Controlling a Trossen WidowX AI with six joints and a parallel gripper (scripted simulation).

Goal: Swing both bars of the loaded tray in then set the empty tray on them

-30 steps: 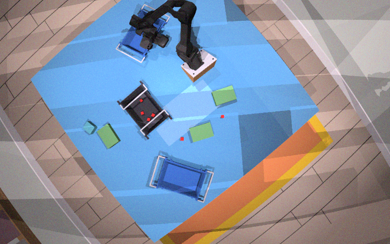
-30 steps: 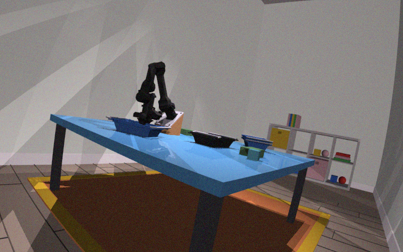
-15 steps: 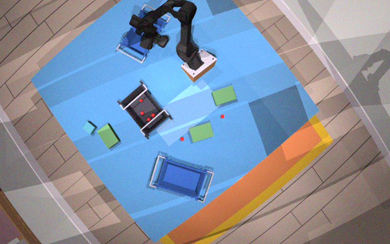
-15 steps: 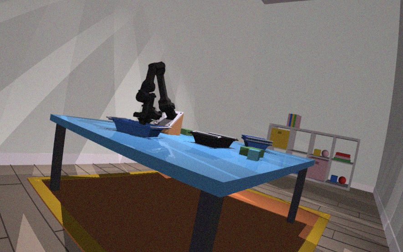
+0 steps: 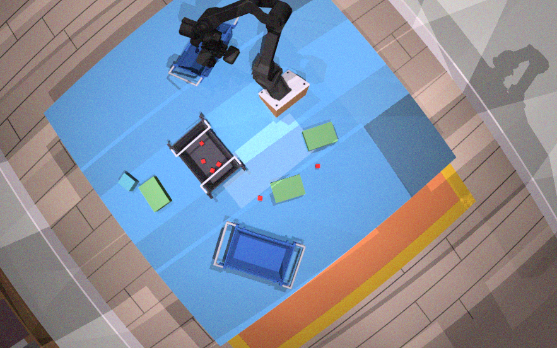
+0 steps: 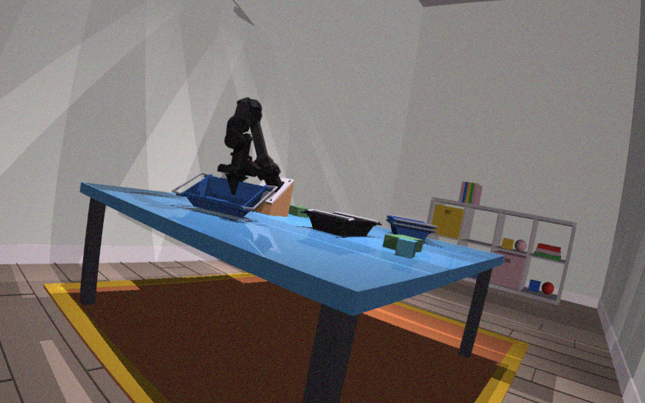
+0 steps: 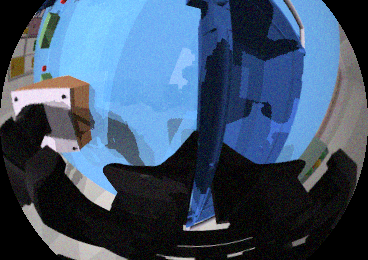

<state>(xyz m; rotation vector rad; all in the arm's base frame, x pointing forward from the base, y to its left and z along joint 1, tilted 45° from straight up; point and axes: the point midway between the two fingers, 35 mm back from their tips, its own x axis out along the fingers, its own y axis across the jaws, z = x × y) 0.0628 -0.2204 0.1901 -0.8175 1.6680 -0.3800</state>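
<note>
The blue plastic tray is 20 mm ahead of my gripper tip, 70 mm to the right of it and 10 mm above it. Round my gripper tip: teal cube (620 mm ahead, 110 mm to the left, 40 mm below).
</note>
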